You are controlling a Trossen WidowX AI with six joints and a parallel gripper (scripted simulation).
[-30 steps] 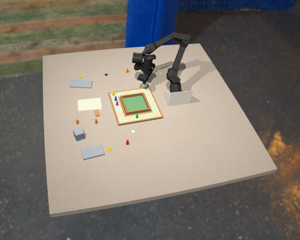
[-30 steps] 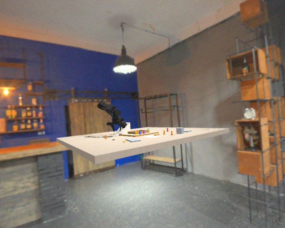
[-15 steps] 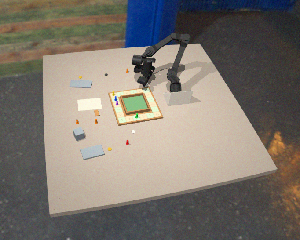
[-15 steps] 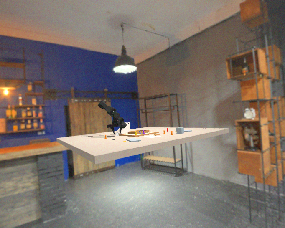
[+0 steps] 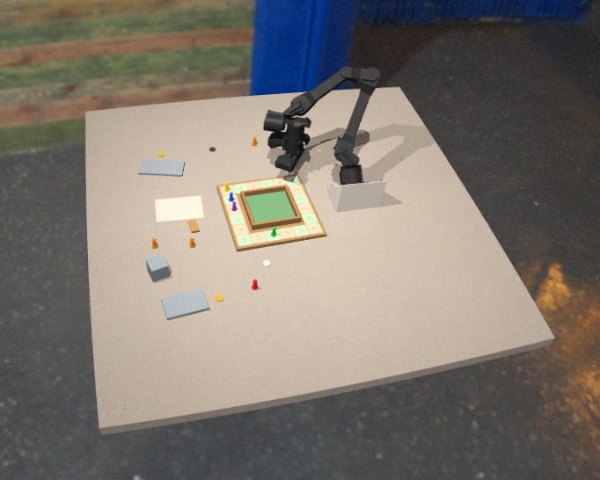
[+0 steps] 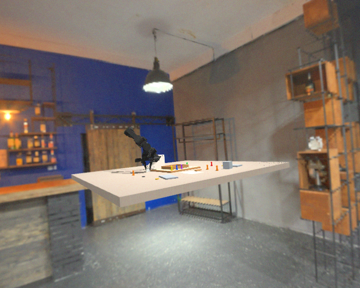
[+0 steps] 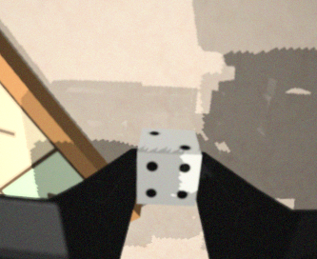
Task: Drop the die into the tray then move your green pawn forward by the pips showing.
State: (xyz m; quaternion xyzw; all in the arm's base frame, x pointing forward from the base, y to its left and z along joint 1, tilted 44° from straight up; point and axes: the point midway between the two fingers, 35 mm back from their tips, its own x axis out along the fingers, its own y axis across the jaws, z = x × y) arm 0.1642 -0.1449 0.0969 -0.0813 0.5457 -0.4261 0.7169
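The green pawn is 300 mm to the left of my gripper tip, 120 mm ahead of it and 20 mm above it. From my gripper tip the other things lie so: yellow pawn: 230 mm ahead, 80 mm to the left, 20 mm above; tray: 180 mm to the left, 110 mm ahead; white die: right at my gripper tip.
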